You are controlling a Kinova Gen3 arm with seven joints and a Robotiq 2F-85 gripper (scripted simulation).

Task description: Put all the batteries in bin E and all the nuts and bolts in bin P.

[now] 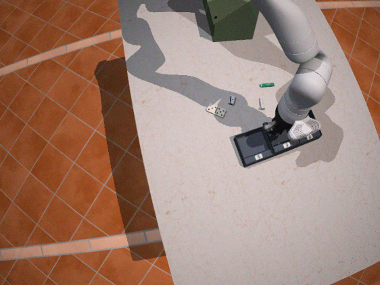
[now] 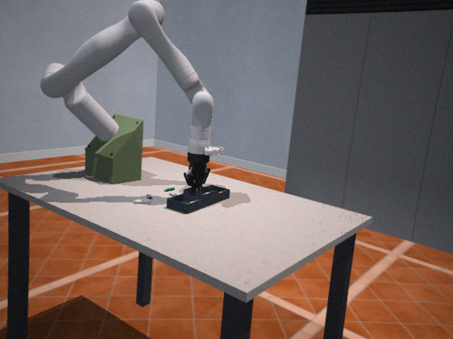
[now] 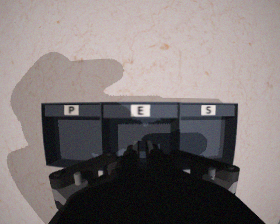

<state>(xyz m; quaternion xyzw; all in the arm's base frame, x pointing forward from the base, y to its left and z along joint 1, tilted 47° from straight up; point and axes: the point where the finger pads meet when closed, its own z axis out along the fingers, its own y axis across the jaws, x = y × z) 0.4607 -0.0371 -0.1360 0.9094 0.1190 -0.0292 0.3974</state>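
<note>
Right now my hand is 20 mm short of the bin tray, 10 mm to the right of it and 10 mm above it. From my hand the other things lie so: green battery (150 mm behind, 30 mm below); then bolt (90 mm behind, 30 mm to the right, 30 mm below); then orange battery (110 mm behind, 70 mm to the left, 30 mm below).
</note>
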